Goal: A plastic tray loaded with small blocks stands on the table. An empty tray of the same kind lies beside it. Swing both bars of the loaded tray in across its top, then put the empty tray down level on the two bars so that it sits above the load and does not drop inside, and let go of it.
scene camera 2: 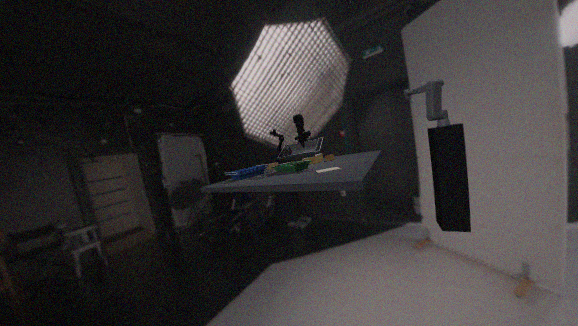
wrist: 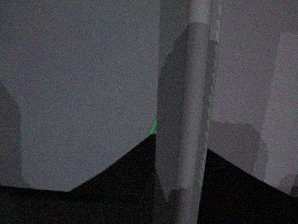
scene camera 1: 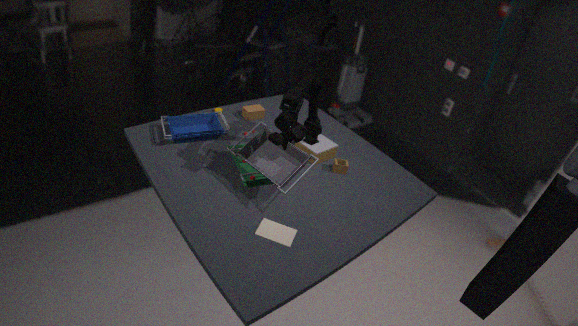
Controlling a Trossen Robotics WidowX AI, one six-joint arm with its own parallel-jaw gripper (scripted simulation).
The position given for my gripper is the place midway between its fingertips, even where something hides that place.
Observation:
I see my gripper [wrist: 168, 144], a grey tray [scene camera 1: 278, 165] and a white card [scene camera 1: 273, 231].
The grey tray also shows in the wrist view [wrist: 220, 77]. The wrist view misses the white card: it is out of frame.

